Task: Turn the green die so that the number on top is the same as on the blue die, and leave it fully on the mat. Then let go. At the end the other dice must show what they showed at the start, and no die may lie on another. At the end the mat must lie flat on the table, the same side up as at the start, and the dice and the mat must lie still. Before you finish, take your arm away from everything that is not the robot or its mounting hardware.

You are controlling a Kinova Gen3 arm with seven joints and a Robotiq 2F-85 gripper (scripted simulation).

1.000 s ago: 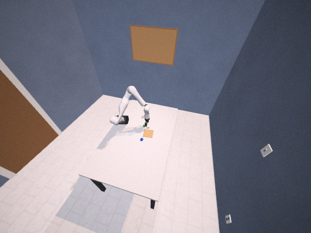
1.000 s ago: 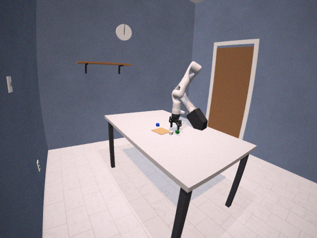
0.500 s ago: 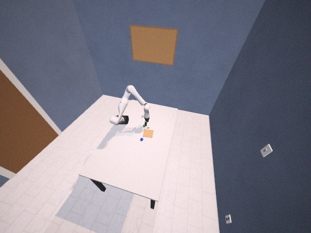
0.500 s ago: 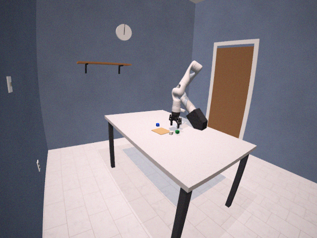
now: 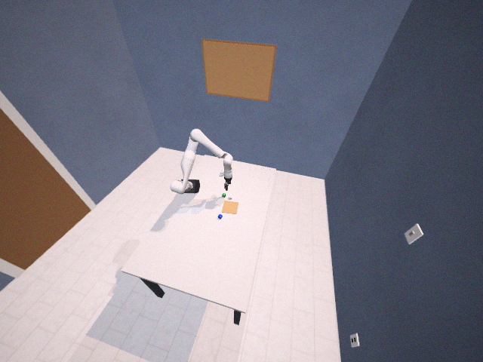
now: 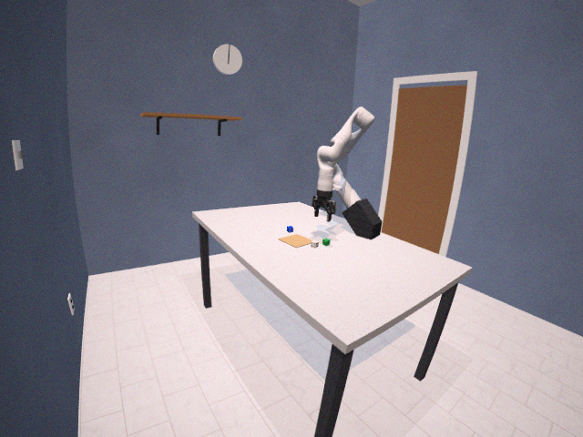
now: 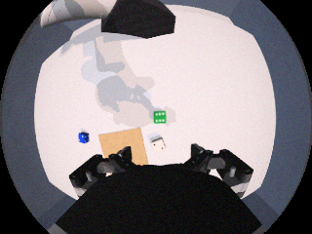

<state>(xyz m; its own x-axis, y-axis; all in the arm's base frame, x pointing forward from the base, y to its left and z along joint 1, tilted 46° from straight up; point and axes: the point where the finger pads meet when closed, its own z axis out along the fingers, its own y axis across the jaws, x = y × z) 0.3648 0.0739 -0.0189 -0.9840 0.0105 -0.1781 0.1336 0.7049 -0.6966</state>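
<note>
The green die is 50 mm behind my hand and 140 mm below it. From my hand the other things lie so: white die 20 mm ahead, 10 mm to the right, 140 mm below; blue die 30 mm behind, 250 mm to the right, 140 mm below; tan mat 40 mm ahead, 120 mm to the right, 150 mm below.
</note>
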